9 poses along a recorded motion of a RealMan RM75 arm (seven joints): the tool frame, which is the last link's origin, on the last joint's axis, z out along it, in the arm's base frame.
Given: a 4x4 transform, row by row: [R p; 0 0 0 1], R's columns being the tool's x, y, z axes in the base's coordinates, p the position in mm. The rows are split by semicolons.
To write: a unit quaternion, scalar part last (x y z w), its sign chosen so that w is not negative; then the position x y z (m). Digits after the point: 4 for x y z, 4 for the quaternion.
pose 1, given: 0.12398, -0.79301, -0.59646, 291.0; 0.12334, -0.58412, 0.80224, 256.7; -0.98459, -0.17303, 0.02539, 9.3; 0, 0, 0, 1
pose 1, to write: -0.6486, 0.2581, 0.6094, 0.3759, 0.2910, 0.2567, 0.0093
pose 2, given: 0.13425, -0.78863, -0.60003, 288.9; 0.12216, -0.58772, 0.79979, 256.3; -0.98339, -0.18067, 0.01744, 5.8; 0, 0, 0, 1
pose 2, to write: -0.6528, 0.2552, 0.6064, 0.3755, 0.2889, 0.2563, 0.0058
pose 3, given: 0.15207, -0.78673, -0.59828, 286.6; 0.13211, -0.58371, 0.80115, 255.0; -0.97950, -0.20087, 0.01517, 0.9; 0, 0, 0, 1
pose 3, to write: -0.6559, 0.2495, 0.6014, 0.3819, 0.2866, 0.2550, 0.0009
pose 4, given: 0.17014, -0.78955, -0.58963, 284.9; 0.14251, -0.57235, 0.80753, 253.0; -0.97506, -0.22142, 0.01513, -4.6; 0, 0, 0, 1
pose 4, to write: -0.6571, 0.2462, 0.5953, 0.3914, 0.2849, 0.2530, -0.0046
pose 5, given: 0.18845, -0.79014, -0.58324, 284.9; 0.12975, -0.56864, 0.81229, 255.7; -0.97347, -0.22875, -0.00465, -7.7; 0, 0, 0, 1
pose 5, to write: -0.6637, 0.2488, 0.5864, 0.3922, 0.2849, 0.2557, -0.0077
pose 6, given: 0.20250, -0.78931, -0.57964, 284.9; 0.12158, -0.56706, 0.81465, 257.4; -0.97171, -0.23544, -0.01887, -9.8; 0, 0, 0, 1
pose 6, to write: -0.6687, 0.2497, 0.5800, 0.3926, 0.2849, 0.2574, -0.0098
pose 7, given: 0.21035, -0.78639, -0.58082, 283.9; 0.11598, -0.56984, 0.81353, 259.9; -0.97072, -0.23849, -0.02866, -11.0; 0, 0, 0, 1
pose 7, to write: -0.6725, 0.2492, 0.5768, 0.3911, 0.2839, 0.2599, -0.0110
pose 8, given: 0.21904, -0.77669, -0.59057, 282.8; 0.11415, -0.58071, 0.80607, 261.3; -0.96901, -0.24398, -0.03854, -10.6; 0, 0, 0, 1
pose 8, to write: -0.6779, 0.2443, 0.5751, 0.3872, 0.2828, 0.2613, -0.0106
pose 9, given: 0.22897, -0.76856, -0.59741, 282.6; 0.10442, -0.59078, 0.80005, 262.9; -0.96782, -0.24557, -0.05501, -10.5; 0, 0, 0, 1
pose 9, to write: -0.6846, 0.2425, 0.5716, 0.3818, 0.2826, 0.2629, -0.0105
